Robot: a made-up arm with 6 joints.
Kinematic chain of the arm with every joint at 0, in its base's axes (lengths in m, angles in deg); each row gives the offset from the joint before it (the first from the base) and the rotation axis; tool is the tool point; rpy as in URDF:
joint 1: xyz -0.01 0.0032 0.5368 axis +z
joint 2: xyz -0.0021 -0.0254 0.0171 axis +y
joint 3: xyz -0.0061 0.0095 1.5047 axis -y
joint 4: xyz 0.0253 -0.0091 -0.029 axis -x
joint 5: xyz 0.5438 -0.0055 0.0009 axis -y
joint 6: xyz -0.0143 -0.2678 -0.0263 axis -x
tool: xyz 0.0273 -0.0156 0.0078 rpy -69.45 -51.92 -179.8
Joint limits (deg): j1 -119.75..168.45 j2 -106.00..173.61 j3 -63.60..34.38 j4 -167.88..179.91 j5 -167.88..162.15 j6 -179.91..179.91
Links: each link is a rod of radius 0.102 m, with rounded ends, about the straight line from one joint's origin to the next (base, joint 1, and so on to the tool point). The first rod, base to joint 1, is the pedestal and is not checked.
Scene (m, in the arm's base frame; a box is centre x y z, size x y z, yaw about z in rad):
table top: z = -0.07
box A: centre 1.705 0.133 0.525 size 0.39 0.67 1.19 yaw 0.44
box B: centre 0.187 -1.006 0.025 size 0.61 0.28 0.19 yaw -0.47
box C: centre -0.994 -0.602 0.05 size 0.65 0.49 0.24 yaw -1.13
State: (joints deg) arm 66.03 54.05 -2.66 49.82 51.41 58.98
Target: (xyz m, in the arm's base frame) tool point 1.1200 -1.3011 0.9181
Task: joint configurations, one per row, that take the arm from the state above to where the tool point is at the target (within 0.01 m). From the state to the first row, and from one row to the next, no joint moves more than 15 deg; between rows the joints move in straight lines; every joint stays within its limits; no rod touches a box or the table.
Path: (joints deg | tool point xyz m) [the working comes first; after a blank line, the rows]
Joints at the target: -41.31 58.67 -0.29 39.50 50.84 58.02
Straight joint move there: touches box A.

1: 52.54 50.64 3.93 46.28 52.57 63.28 | 1.1804 1.2120 1.2061
2: 39.06 47.23 10.52 42.74 53.73 67.59 | 1.4197 0.8793 1.3594
3: 25.57 43.82 17.10 39.19 54.88 71.89 | 1.5537 0.4955 1.5125
4: 12.08 40.41 23.69 35.65 56.04 76.19 | 1.5720 0.0962 1.6632
5: -1.27 44.97 17.69 36.61 54.74 71.65 | 1.6234 -0.2717 1.4773
6: -14.61 49.54 11.70 37.58 53.44 67.11 | 1.5626 -0.6517 1.2887
7: -27.96 54.11 5.70 38.54 52.14 62.57 | 1.3902 -1.0066 1.1010
8: -41.31 58.67 -0.29 39.50 50.84 58.02 | 1.1200 -1.3011 0.9183

